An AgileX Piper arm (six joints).
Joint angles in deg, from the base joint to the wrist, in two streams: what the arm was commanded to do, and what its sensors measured. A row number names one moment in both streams.
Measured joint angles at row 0: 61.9, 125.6, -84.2, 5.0, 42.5, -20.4
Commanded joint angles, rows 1 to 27: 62.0, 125.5, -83.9, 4.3, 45.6, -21.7; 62.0, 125.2, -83.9, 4.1, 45.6, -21.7; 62.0, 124.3, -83.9, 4.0, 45.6, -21.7; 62.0, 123.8, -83.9, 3.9, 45.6, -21.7; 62.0, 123.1, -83.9, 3.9, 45.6, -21.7; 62.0, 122.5, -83.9, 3.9, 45.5, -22.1; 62.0, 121.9, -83.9, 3.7, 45.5, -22.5; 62.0, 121.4, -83.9, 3.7, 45.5, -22.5; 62.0, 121.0, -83.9, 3.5, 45.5, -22.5; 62.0, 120.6, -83.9, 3.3, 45.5, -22.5; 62.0, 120.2, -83.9, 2.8, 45.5, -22.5; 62.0, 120.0, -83.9, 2.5, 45.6, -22.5; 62.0, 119.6, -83.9, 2.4, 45.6, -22.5; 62.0, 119.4, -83.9, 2.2, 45.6, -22.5; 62.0, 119.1, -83.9, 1.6, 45.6, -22.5; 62.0, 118.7, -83.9, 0.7, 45.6, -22.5; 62.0, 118.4, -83.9, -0.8, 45.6, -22.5; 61.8, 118.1, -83.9, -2.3, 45.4, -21.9; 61.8, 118.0, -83.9, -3.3, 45.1, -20.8; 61.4, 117.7, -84.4, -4.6, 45.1, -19.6; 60.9, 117.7, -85.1, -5.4, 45.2, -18.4; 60.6, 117.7, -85.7, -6.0, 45.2, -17.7; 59.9, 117.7, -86.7, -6.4, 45.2, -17.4; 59.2, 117.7, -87.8, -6.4, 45.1, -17.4; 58.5, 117.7, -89.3, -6.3, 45.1, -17.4; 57.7, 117.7, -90.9, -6.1, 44.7, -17.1; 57.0, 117.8, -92.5, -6.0, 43.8, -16.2
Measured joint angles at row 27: 59.6, 118.5, -87.4, -5.2, 45.5, -18.2
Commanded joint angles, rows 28 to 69: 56.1, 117.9, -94.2, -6.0, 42.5, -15.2; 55.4, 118.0, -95.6, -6.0, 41.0, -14.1; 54.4, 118.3, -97.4, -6.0, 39.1, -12.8; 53.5, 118.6, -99.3, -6.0, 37.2, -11.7; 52.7, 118.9, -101.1, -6.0, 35.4, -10.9; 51.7, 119.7, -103.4, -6.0, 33.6, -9.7; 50.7, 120.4, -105.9, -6.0, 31.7, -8.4; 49.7, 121.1, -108.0, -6.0, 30.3, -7.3; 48.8, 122.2, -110.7, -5.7, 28.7, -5.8; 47.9, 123.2, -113.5, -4.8, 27.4, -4.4; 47.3, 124.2, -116.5, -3.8, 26.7, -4.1; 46.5, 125.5, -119.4, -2.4, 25.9, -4.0; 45.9, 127.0, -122.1, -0.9, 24.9, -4.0; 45.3, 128.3, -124.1, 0.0, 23.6, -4.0; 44.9, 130.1, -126.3, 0.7, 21.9, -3.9; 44.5, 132.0, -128.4, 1.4, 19.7, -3.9; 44.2, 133.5, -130.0, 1.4, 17.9, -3.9; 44.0, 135.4, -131.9, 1.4, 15.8, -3.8; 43.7, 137.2, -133.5, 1.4, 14.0, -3.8; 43.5, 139.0, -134.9, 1.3, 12.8, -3.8; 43.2, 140.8, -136.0, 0.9, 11.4, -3.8; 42.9, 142.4, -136.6, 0.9, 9.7, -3.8; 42.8, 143.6, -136.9, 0.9, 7.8, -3.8; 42.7, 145.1, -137.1, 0.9, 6.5, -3.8; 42.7, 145.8, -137.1, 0.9, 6.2, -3.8; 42.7, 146.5, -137.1, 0.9, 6.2, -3.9; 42.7, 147.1, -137.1, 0.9, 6.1, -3.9; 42.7, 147.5, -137.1, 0.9, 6.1, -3.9; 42.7, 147.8, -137.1, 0.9, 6.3, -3.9; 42.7, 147.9, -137.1, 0.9, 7.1, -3.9; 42.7, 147.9, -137.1, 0.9, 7.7, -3.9; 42.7, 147.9, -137.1, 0.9, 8.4, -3.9; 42.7, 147.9, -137.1, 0.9, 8.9, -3.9; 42.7, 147.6, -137.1, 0.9, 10.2, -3.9; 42.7, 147.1, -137.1, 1.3, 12.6, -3.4; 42.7, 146.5, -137.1, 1.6, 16.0, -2.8; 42.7, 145.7, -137.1, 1.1, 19.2, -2.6; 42.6, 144.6, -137.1, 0.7, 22.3, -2.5; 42.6, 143.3, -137.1, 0.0, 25.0, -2.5; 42.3, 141.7, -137.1, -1.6, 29.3, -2.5; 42.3, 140.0, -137.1, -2.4, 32.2, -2.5; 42.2, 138.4, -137.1, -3.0, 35.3, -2.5
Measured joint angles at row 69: 42.9, 144.9, -136.3, 0.0, 24.4, -3.0
